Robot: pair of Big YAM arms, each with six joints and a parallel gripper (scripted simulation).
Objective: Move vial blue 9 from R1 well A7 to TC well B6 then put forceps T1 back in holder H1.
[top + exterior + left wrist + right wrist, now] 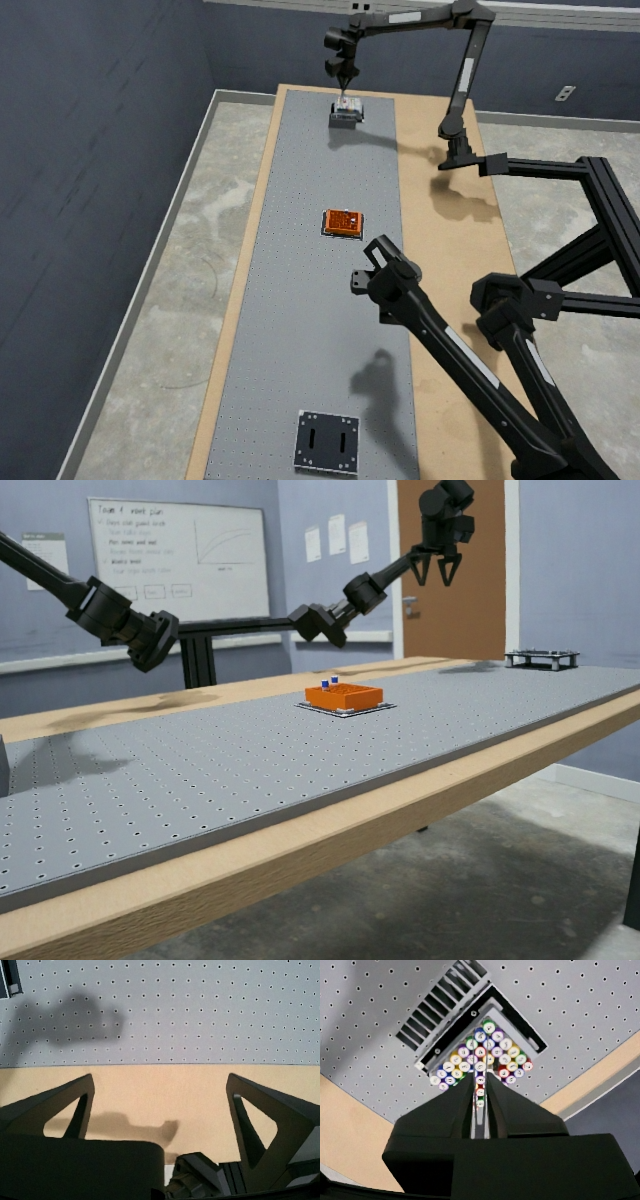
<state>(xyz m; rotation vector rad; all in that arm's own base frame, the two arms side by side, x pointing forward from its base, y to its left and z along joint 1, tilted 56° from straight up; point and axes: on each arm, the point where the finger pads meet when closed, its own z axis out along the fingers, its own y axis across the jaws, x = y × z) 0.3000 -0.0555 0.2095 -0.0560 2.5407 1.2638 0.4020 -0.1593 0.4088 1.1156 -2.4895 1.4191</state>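
Now: right hand 140 mm above the grey holder H1, 50 mm to the right of it and 10 mm past it. Also, from my right hand: orange tube carrier (620 mm to the left, 140 mm below).
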